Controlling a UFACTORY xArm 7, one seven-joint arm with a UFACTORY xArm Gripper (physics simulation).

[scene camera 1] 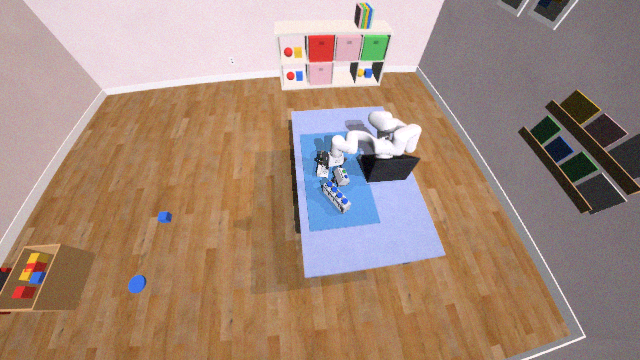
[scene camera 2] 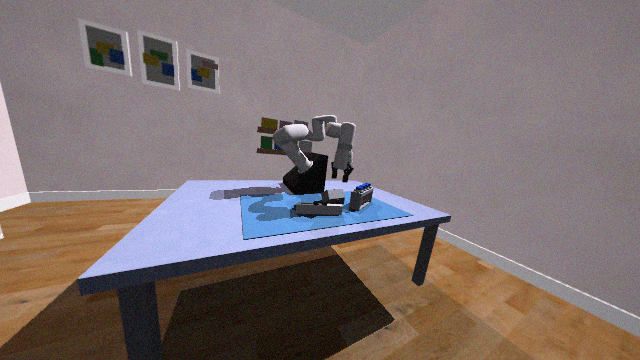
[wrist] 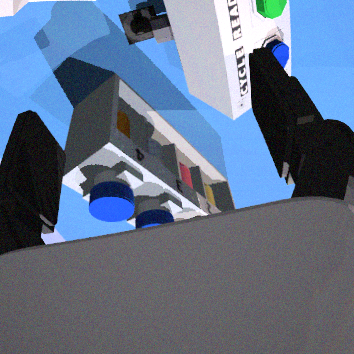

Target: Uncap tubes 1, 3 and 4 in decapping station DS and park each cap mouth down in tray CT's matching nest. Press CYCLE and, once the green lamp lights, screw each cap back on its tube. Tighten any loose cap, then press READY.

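Pixels of known places: gripper, between the fingertips: (scene camera 1: pixel 333 167) (scene camera 2: pixel 339 180) (wrist: pixel 143 103); arm's base, origin of its link: (scene camera 1: pixel 383 156) (scene camera 2: pixel 305 167).
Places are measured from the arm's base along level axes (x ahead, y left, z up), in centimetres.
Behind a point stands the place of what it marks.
Observation:
Decapping station DS (scene camera 1: pixel 336 198) (scene camera 2: pixel 361 199) @[x 43.5, y 12.6, z -10.9 cm] (wrist: pixel 95 125) @[x 43.1, y 6.4, z -9.3 cm] is a long grey-white rack with coloured tube contents showing in its side windows. Blue caps sit along its top; the cap beside label 4 (wrist: pixel 111 201) @[x 42.5, y 8.8, z -3.5 cm] and its neighbour (wrist: pixel 155 219) @[x 40.4, y 13.0, z -3.9 cm] show in the wrist view, the latter partly hidden by the gripper body. Tray CT (scene camera 1: pixel 322 171) @[x 42.7, y -7.8, z -14.6 cm] (scene camera 2: pixel 318 209) @[x 43.0, y -15.9, z -13.3 cm] is a low pale block; its nests are too small to read. The control box (scene camera 1: pixel 341 176) @[x 32.3, y 4.0, z -7.6 cm] (scene camera 2: pixel 333 196) @[x 34.7, y -0.7, z -10.7 cm] (wrist: pixel 215 60) @[x 33.2, y 2.8, z -8.0 cm] has CYCLE and READY labels, a green round part (wrist: pixel 271 6) @[x 28.9, y -0.1, z -8.4 cm] and a blue button (wrist: pixel 280 54) @[x 28.4, y 3.8, z -8.8 cm]. My gripper (scene camera 2: pixel 340 178) @[x 37.2, y -0.3, z -0.9 cm] (wrist: pixel 143 103) @[x 37.2, y -0.3, z -0.9 cm] is open, empty, above the table.
The objects stand on a blue mat (scene camera 1: pixel 367 215) @[x 22.4, y 33.6, z -15.7 cm] (scene camera 2: pixel 260 227) @[x 45.7, y -43.2, z -15.6 cm] on the pale blue table (scene camera 1: pixel 410 240) @[x 1.1, y 57.4, z -15.9 cm] (scene camera 2: pixel 165 240) @[x 42.6, y -69.7, z -15.9 cm]. The control box lies between station and tray. A black slanted block (scene camera 1: pixel 390 168) @[x 0.2, y 11.1, z 1.0 cm] (scene camera 2: pixel 316 175) @[x 11.7, y 1.9, z -3.4 cm] stands by the arm base.

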